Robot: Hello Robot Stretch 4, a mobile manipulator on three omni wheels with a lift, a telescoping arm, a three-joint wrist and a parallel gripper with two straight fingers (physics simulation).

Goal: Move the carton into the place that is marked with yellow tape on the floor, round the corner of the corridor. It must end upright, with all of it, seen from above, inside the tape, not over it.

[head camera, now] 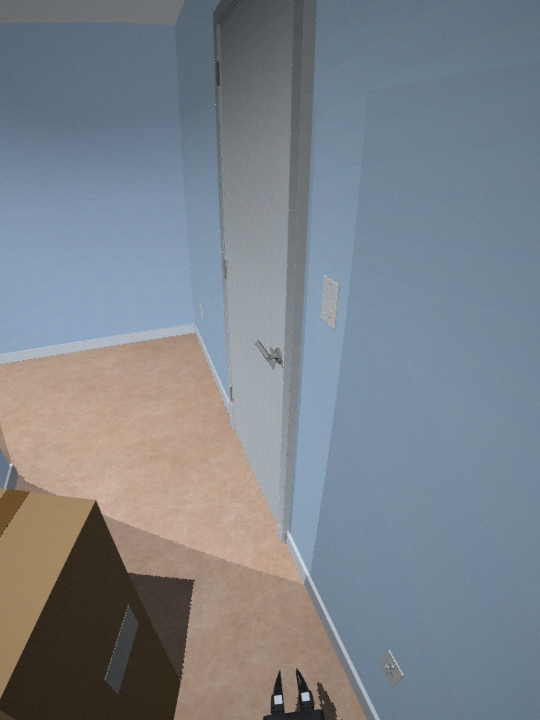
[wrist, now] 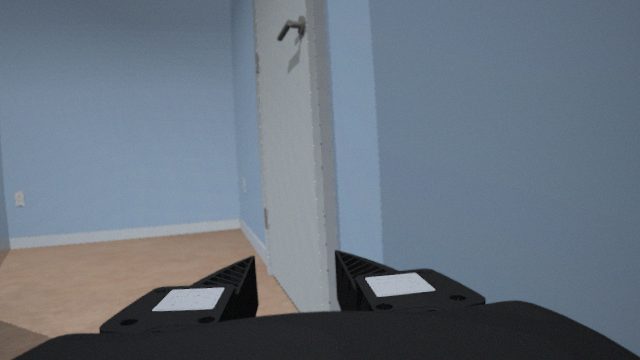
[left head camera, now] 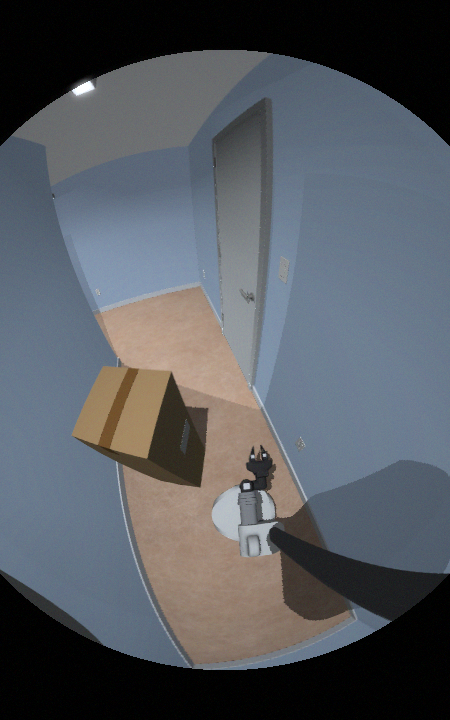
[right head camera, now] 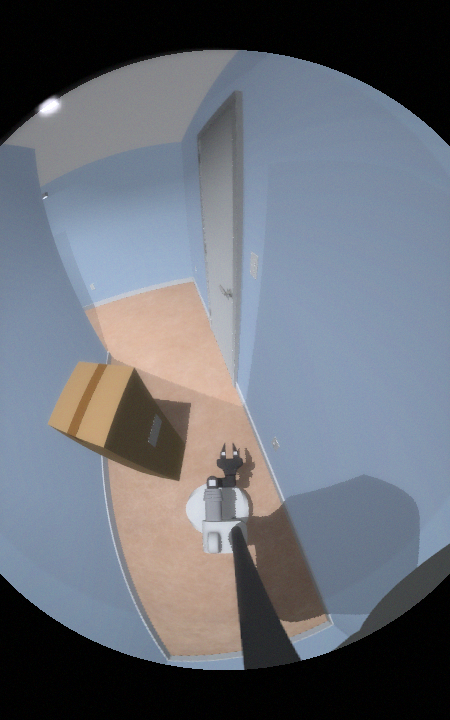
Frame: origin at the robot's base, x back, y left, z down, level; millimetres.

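Seen in the pictures: gripper, fingertip midpoint: [head camera: 288,670] [wrist: 296,277] [left head camera: 256,445] [right head camera: 228,442].
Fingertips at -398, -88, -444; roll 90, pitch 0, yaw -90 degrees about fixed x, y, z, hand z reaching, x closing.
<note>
A point is followed by its place in that frame, as x, y, z.
The tall brown carton [head camera: 52,599] {-347, 280, -991} [left head camera: 175,440] {-339, 281, -777} [right head camera: 143,430] {-357, 278, -763} stands upright on the corridor floor, close to the left wall. It has a brown tape strip along its top and a grey label on its right side. My gripper [head camera: 289,671] {-398, -88, -444} [left head camera: 256,448] {-398, -88, -444} [right head camera: 229,446] {-398, -88, -444} [wrist: 296,277] {-398, -88, -444} is open and empty. It is to the right of the carton, apart from it, between the carton and the right wall. The carton does not show in the wrist view. The yellow tape does not show in any view.
The right wall [head camera: 441,348] {-566, -323, -1255} [wrist: 500,150] {-576, -321, -505} runs close beside my gripper. A grey door [head camera: 255,232] {-1426, -78, -1258} [left head camera: 238,238] {-1421, -79, -1221} [right head camera: 220,238] {-1373, -92, -1204} [wrist: 287,150] {-1422, -79, -554} with a lever handle is in it farther on. The left wall [left head camera: 42,345] {-707, 1085, -1044} [right head camera: 37,318] {-881, 1130, -1088} ends just beyond the carton. A wall [head camera: 87,174] {-3089, 1085, -1412} closes the far end.
</note>
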